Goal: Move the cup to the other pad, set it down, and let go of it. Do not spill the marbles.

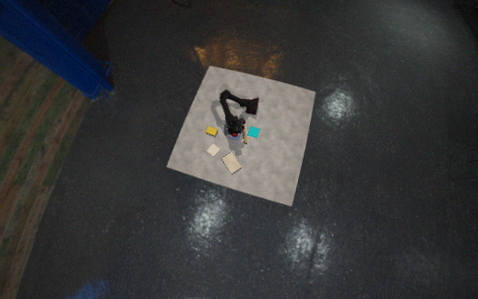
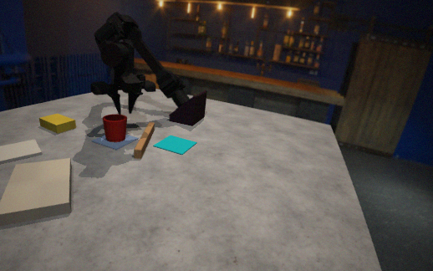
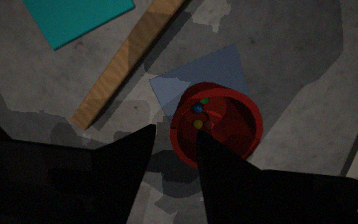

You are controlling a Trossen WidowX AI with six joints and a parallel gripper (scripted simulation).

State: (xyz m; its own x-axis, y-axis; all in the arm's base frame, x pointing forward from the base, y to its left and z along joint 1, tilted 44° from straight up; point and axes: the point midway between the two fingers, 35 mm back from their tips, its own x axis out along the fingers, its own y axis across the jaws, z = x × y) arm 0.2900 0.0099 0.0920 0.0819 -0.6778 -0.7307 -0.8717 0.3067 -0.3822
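Right now my gripper tip is 30 mm short of the red cup, 20 mm to the left of it and 40 mm above it. Also, from my gripper tip: light blue pad 30 mm ahead, 20 mm to the right, 90 mm below; then teal pad 60 mm behind, 160 mm to the left, 90 mm below; then wooden bar 10 mm behind, 70 mm to the left, 80 mm below.
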